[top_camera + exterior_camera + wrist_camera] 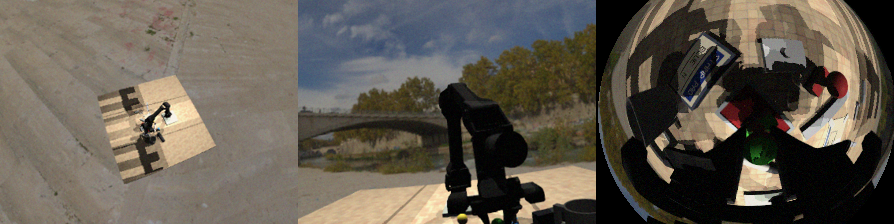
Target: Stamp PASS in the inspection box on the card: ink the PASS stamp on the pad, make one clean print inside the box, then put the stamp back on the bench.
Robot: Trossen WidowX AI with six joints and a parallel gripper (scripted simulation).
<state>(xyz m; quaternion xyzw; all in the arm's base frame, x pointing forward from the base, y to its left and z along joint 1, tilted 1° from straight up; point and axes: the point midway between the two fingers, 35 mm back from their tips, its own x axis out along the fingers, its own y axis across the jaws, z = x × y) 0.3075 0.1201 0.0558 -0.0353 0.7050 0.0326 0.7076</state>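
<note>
Now: gripper tip right at the green-topped stamp. Also, from my gripper tip: red-topped stamp 6 cm ahead, 8 cm to the right, 2 cm below; red ink pad 3 cm below; yellow-knobbed stamp 8 cm behind, 8 cm to the right, 2 cm below.
</note>
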